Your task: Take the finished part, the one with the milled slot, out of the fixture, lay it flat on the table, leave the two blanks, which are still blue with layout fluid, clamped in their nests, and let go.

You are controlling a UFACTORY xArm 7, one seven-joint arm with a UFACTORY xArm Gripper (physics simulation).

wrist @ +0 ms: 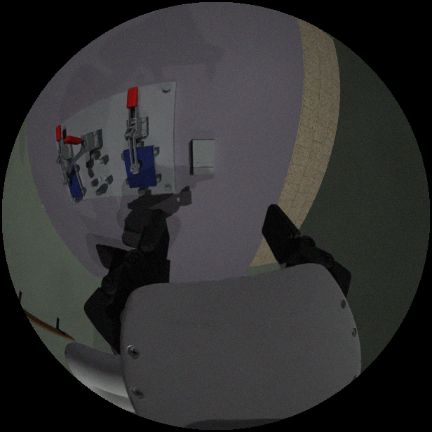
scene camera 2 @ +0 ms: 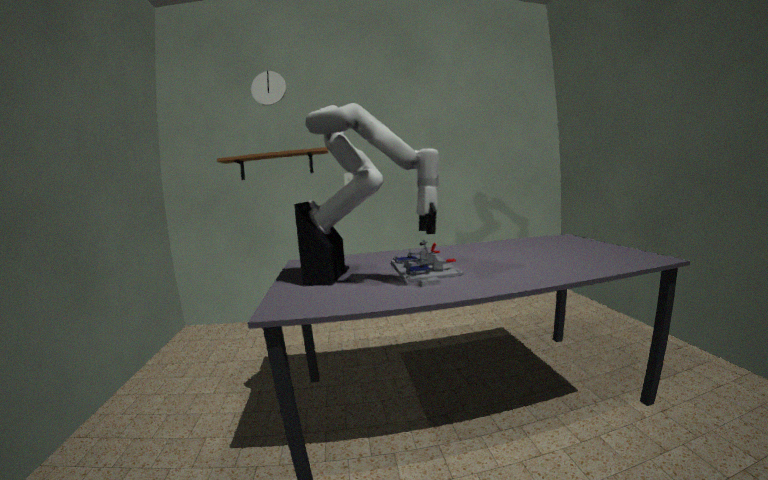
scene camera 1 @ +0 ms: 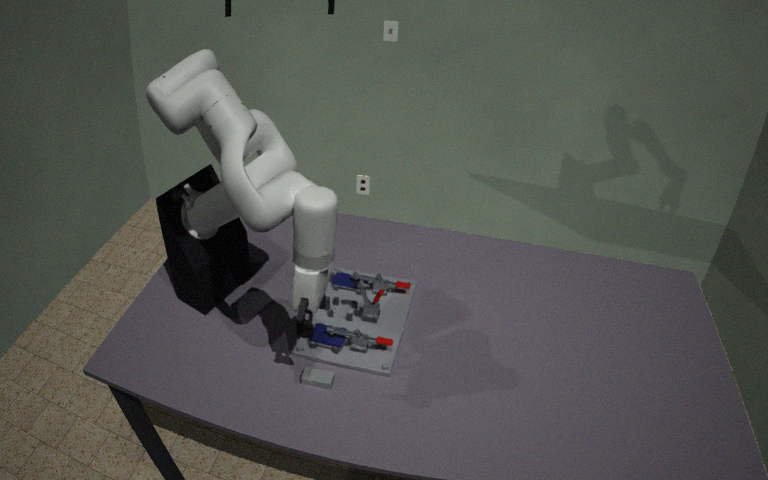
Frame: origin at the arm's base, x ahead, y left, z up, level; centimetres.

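Where they show: gripper, fingertip midpoint: (scene camera 2: 426,232) (scene camera 1: 311,321); arm's base, origin of the base link: (scene camera 2: 319,222) (scene camera 1: 199,216).
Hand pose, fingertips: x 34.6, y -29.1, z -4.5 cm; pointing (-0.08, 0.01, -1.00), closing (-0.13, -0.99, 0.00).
Each offset is from my fingertips to the top centre of the thing. "spot": to the spot under its first point. Level surfaces: height alone.
The finished part @(dx +0.4, dy +0.2, dz -17.5 cm) (scene camera 1: 318,377) (scene camera 2: 429,281) (wrist: 203,154), a light grey block, lies flat on the table @(dz -19.5 cm) (scene camera 1: 509,407) (scene camera 2: 351,300) (wrist: 240,100) beside the fixture plate @(spot: dx +12.0, dy +4.9, dz -18.0 cm) (scene camera 1: 370,366) (wrist: 166,115). Its slot is hard to make out. One blue blank @(dx +1.4, dy +12.4, dz -15.9 cm) (scene camera 1: 326,336) (wrist: 141,167) sits in the nest nearest the part, under a clamp arm. The other blue blank @(dx +4.7, dy +34.2, dz -16.4 cm) (scene camera 1: 343,280) (wrist: 75,183) sits in the far nest, also under a clamp arm. The middle nest @(spot: dx +2.9, dy +24.1, dz -18.0 cm) (scene camera 1: 339,309) (wrist: 99,174) is empty, its clamp raised. My gripper (scene camera 2: 428,232) (wrist: 217,220) is open and empty, high above the table, apart from the part.
Red clamp handles @(spot: dx +14.8, dy +9.6, dz -13.8 cm) (scene camera 1: 384,341) @(spot: dx +18.5, dy +31.2, dz -14.4 cm) (scene camera 1: 402,285) @(spot: dx +12.7, dy +20.8, dz -9.8 cm) (scene camera 1: 378,296) (wrist: 132,97) stick out from the clamps on the plate; the middle one stands up. The arm's black base (scene camera 1: 206,260) (scene camera 2: 318,249) stands at the table's left end. A wall shelf (scene camera 2: 271,155) hangs behind.
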